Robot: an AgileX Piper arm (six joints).
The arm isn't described. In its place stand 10 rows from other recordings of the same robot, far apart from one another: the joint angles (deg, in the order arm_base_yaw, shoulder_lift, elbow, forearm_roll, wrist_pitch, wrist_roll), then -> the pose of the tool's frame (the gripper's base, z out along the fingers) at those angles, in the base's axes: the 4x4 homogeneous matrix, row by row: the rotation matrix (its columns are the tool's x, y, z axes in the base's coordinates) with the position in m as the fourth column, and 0 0 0 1 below.
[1.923, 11.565, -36.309, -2.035, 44.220, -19.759] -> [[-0.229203, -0.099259, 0.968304, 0.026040], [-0.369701, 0.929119, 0.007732, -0.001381], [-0.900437, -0.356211, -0.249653, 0.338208], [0, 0, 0, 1]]
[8.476, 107.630, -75.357, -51.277, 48.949, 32.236] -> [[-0.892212, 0.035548, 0.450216, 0.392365], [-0.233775, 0.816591, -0.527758, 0.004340], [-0.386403, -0.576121, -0.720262, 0.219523], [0, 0, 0, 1]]
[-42.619, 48.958, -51.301, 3.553, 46.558, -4.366] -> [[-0.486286, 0.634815, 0.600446, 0.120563], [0.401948, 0.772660, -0.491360, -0.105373], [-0.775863, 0.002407, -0.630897, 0.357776], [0, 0, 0, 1]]
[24.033, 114.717, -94.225, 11.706, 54.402, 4.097] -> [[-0.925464, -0.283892, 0.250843, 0.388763], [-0.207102, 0.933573, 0.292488, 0.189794], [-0.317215, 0.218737, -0.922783, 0.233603], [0, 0, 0, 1]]
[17.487, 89.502, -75.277, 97.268, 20.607, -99.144] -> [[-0.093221, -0.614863, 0.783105, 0.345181], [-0.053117, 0.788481, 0.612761, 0.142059], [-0.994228, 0.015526, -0.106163, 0.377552], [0, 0, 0, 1]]
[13.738, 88.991, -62.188, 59.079, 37.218, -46.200] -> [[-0.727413, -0.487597, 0.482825, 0.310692], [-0.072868, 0.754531, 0.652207, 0.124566], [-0.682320, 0.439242, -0.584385, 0.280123], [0, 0, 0, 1]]
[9.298, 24.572, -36.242, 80.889, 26.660, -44.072] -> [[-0.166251, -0.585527, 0.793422, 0.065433], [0.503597, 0.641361, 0.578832, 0.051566], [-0.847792, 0.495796, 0.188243, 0.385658], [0, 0, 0, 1]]
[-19.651, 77.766, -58.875, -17.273, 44.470, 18.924] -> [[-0.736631, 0.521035, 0.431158, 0.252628], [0.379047, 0.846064, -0.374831, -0.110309], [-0.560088, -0.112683, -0.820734, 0.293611], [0, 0, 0, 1]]
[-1.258, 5.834, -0.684, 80.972, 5.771, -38.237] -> [[-0.066115, -0.044341, 0.996826, 0.064511], [0.676291, 0.732552, 0.077441, 0.007622], [-0.733661, 0.679265, -0.018446, 0.209755], [0, 0, 0, 1]]
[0.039, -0.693, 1.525, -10.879, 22.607, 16.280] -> [[-0.301057, 0.101503, 0.948189, 0.051928], [0.107841, 0.991564, -0.071906, -0.006567], [-0.947489, 0.080606, -0.309464, 0.170172], [0, 0, 0, 1]]
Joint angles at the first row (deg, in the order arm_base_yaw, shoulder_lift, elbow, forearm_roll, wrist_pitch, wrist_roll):
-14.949, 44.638, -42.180, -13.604, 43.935, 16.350
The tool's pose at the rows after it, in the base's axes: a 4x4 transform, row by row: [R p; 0 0 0 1], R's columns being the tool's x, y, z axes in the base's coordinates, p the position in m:
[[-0.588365, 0.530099, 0.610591, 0.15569], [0.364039, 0.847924, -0.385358, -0.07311], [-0.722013, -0.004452, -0.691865, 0.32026], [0, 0, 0, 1]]
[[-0.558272, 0.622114, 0.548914, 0.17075], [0.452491, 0.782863, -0.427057, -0.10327], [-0.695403, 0.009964, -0.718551, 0.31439], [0, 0, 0, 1]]
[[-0.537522, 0.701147, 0.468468, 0.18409], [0.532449, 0.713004, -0.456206, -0.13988], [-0.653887, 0.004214, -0.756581, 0.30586], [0, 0, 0, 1]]
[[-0.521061, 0.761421, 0.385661, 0.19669], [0.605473, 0.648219, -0.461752, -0.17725], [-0.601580, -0.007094, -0.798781, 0.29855], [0, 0, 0, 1]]
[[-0.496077, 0.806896, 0.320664, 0.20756], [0.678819, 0.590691, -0.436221, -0.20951], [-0.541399, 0.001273, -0.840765, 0.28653], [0, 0, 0, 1]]
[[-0.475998, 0.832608, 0.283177, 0.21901], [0.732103, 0.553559, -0.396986, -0.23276], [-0.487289, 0.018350, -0.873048, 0.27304], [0, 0, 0, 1]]
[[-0.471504, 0.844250, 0.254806, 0.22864], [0.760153, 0.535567, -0.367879, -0.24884], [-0.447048, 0.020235, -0.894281, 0.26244], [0, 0, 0, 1]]
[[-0.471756, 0.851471, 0.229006, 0.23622], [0.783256, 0.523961, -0.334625, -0.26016], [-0.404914, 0.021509, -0.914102, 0.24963], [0, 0, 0, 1]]
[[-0.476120, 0.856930, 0.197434, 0.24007], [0.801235, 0.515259, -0.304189, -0.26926], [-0.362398, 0.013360, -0.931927, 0.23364], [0, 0, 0, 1]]
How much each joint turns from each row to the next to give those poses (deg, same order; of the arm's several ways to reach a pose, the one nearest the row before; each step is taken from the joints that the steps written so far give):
-5.855, 7.185, -2.905, 1.527, -0.683, 0.134
-7.262, 6.643, -2.437, 1.638, -2.370, -0.646
-6.747, 7.777, -3.627, 0.817, -1.032, -0.893
-5.111, 8.173, -5.462, 0.274, 1.172, -0.357
-3.667, 7.521, -5.024, 1.293, 1.581, 0.002
-1.908, 6.285, -4.198, 1.738, 1.294, 0.000
-0.850, 4.708, -3.478, 0.692, 1.315, -0.018
-0.495, 3.911, -2.327, 0.714, 1.014, -0.102
-0.561, 3.373, -1.083, 0.133, 0.386, -0.106

